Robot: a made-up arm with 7 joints.
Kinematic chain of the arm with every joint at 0, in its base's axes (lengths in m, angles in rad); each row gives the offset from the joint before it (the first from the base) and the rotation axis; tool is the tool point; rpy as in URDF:
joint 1: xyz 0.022 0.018 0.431 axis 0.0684 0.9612 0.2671
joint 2: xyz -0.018 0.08 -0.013 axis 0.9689 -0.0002 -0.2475
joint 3: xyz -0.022 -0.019 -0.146 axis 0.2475 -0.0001 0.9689
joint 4: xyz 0.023 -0.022 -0.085 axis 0.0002 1 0
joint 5: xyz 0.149 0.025 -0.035 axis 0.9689 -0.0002 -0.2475
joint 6: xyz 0.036 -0.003 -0.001 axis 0.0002 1 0
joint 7: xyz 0.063 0 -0.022 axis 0.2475 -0.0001 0.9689
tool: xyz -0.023 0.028 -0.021 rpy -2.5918 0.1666 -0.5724
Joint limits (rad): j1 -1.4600..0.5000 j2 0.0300..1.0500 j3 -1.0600..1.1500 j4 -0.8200..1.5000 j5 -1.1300..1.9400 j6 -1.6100..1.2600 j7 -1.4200..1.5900
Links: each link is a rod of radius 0.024 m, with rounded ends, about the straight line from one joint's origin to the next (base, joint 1, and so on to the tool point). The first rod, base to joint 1, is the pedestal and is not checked.
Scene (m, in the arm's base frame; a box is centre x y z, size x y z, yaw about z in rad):
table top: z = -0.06
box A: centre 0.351 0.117 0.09 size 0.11 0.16 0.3 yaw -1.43
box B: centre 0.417 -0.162 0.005 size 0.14 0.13 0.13 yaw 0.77
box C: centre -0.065 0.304 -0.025 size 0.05 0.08 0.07 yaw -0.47
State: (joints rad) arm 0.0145 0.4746 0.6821 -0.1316 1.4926 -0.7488 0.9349
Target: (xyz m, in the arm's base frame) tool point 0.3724 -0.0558 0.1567
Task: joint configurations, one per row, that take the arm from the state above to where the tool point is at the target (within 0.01 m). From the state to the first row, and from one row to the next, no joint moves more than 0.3 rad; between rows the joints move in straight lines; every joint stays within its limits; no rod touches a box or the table.
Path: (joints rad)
1: 0.0735 0.3264 0.4814 0.0230 1.5658 -0.8287 0.6961
2: 0.1326 0.1782 0.2808 0.1777 1.6391 -0.9086 0.4573
3: 0.1916 0.0300 0.0801 0.3323 1.7123 -0.9885 0.2185
4: -0.0922 0.0300 -0.1480 0.4108 1.7882 -1.1957 0.5107
5: -0.3759 0.0300 -0.3762 0.4893 1.8641 -1.4028 0.8029
6: -0.6597 0.0300 -0.6044 0.5678 1.9400 -1.6100 1.0952
7: -0.6878 0.0300 -0.5165 0.6294 1.7991 -1.3659 1.1079
8: -0.7158 0.0300 -0.4287 0.6910 1.6582 -1.1218 1.1206
9: -0.7439 0.0300 -0.3408 0.7526 1.5173 -0.8777 1.1333

